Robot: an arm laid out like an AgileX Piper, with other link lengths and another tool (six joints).
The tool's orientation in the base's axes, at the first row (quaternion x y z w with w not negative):
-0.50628 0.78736 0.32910 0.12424
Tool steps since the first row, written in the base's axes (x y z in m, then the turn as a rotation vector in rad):
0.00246 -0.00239 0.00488 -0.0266 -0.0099 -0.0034
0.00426 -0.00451 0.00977 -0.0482 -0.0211 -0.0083
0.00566 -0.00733 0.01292 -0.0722 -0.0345 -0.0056
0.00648 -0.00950 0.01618 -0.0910 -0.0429 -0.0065
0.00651 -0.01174 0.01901 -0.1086 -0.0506 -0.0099
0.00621 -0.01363 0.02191 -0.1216 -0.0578 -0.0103
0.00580 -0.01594 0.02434 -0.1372 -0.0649 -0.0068
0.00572 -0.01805 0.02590 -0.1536 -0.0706 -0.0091
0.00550 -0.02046 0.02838 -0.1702 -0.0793 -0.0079
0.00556 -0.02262 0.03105 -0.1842 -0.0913 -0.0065
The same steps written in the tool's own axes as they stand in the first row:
-0.00199 -0.00089 -0.00555 0.0210 0.0194 -0.0002
-0.00388 -0.00113 -0.01084 0.0415 0.0334 -0.0007
-0.00417 -0.00189 -0.01522 0.0606 0.0519 -0.0081
-0.00472 -0.00192 -0.01919 0.0757 0.0658 -0.0102
-0.00463 -0.00144 -0.02276 0.0910 0.0779 -0.0102
-0.00467 -0.00055 -0.02612 0.1023 0.0872 -0.0127
-0.00412 0.00014 -0.02938 0.1127 0.1004 -0.0178
-0.00339 0.00025 -0.03190 0.1254 0.1123 -0.0175
-0.00288 0.00076 -0.03529 0.1386 0.1250 -0.0217
-0.00278 0.00117 -0.03870 0.1528 0.1346 -0.0286

